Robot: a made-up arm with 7 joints.
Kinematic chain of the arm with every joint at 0, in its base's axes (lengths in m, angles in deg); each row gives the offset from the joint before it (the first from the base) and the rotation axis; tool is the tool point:
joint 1: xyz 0 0.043 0 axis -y
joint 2: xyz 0 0.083 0 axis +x
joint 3: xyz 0 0 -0.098 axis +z
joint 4: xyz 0 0 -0.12 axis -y
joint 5: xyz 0 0 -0.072 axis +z
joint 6: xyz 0 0 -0.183 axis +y
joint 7: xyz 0 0 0 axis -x
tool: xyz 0 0 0
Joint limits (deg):
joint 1: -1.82..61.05
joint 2: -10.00..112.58
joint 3: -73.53..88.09
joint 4: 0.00..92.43
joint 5: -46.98..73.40
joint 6: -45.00..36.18
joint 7: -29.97..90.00
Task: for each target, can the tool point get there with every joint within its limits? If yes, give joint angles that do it. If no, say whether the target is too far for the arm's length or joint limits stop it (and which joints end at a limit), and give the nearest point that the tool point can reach.
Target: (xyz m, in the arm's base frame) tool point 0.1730 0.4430 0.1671
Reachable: yes | joints 28.45 98.36 4.38 65.67 28.63 -18.69 15.86
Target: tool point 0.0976 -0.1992 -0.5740
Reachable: no: too far | nearest point 0.0697 -0.0663 -0.4102 | short by 0.213 m
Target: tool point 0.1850 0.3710 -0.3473
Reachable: yes | joints 15.61 39.21 -32.09 23.08 14.22 24.60 -19.78
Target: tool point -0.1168 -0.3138 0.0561
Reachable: no: joint limits stop it (at a limit: joint 1, joint 2, joint 3, joint 4) | nearest point 0.0671 -0.1506 -0.1638 | short by 0.330 m
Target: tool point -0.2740 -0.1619 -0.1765
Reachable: no: joint limits stop it (at a limit: joint 1, joint 2, joint 3) | nearest point 0.0658 -0.1556 -0.1962 | short by 0.340 m
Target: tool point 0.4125 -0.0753 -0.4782
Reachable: no: too far | nearest point 0.2954 -0.0040 -0.3424 | short by 0.193 m
